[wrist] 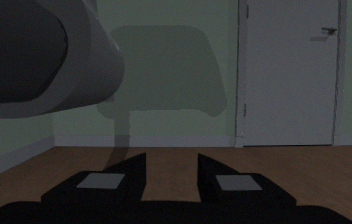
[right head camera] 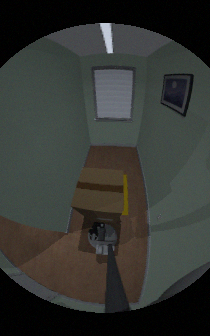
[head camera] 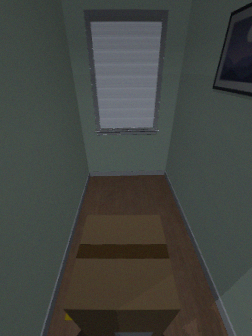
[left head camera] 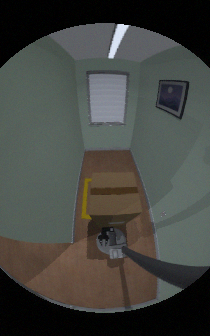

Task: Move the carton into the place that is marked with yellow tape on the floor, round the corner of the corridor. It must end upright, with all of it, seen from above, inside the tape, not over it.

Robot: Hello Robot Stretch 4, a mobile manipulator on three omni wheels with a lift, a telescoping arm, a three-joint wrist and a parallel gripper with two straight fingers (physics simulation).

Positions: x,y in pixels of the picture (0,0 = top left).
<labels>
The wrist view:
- my gripper: 171,168
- grey door: 286,95
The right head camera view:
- framed picture: 176,90
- window with a blind: 113,86
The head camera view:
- window with a blind: 126,53
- green wall: 196,144
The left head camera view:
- framed picture: 171,96
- window with a blind: 107,90
</labels>
